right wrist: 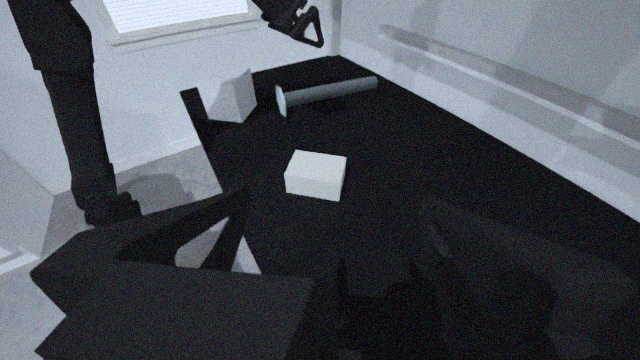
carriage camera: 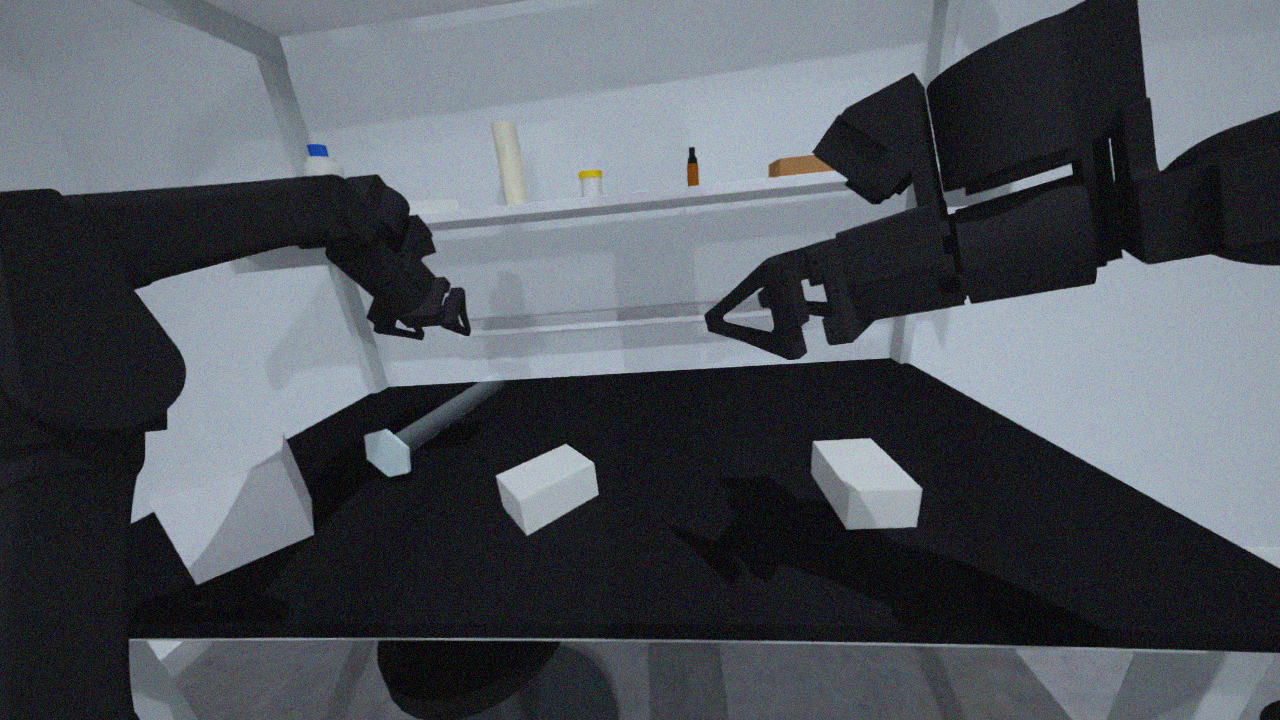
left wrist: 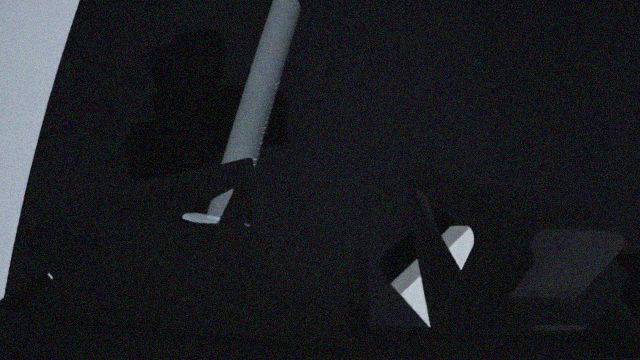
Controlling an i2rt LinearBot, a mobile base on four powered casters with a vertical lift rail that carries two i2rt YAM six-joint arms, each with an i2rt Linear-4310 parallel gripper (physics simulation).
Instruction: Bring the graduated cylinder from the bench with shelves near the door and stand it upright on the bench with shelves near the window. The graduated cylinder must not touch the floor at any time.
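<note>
The graduated cylinder, a grey translucent tube with a pale hexagonal base, lies on its side on the black bench top. Its base points toward the front left in the carriage view, its far end toward the back edge. My left gripper is open and empty above the cylinder; in the left wrist view a dark finger covers part of the tube near the base. My right gripper is open and empty, above the bench to the right of the cylinder.
A large pale block stands left of the cylinder's base. White blocks lie at the middle and right. A shelf behind holds bottles, a jar and a box. A window shows beyond.
</note>
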